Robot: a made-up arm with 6 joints.
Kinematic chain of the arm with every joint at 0, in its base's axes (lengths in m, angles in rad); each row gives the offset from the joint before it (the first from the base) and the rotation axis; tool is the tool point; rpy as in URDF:
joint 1: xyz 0 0 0.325 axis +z
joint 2: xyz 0 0 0 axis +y
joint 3: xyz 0.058 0 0.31 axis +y
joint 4: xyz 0.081 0 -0.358 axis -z
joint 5: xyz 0 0 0 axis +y
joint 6: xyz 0.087 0 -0.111 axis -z
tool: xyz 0 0 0 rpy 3.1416 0 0
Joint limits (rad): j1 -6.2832..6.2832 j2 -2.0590..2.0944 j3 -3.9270..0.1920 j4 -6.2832..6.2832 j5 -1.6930..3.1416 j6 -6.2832..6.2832
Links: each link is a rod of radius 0.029 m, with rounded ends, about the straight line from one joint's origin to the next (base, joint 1, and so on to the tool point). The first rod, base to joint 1, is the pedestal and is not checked.
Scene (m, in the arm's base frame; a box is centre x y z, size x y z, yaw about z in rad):
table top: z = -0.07
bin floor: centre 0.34 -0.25 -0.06 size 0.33 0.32 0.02 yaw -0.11
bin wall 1: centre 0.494 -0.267 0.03 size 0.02 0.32 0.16 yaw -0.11
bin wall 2: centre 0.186 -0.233 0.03 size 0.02 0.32 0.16 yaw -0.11
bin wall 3: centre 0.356 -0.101 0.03 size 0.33 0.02 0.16 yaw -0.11
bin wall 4: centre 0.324 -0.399 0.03 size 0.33 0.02 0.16 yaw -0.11
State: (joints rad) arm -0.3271 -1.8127 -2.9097 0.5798 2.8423 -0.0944
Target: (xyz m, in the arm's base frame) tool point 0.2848 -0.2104 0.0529
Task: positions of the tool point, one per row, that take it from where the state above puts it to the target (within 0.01 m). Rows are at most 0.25 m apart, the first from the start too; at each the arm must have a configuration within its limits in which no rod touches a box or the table.
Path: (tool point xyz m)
1: -0.4966 0.2578 0.5379
2: -0.3786 0.2294 0.7259
3: -0.2075 0.1645 0.8542
4: -0.0128 0.0702 0.9027
5: 0.1724 -0.0391 0.8654
6: 0.3188 -0.1443 0.7508
7: 0.4055 -0.2260 0.5807
8: 0.4240 -0.2683 0.3858
9: 0.3785 -0.2627 0.1997
10: 0.2848 -0.2104 0.0529

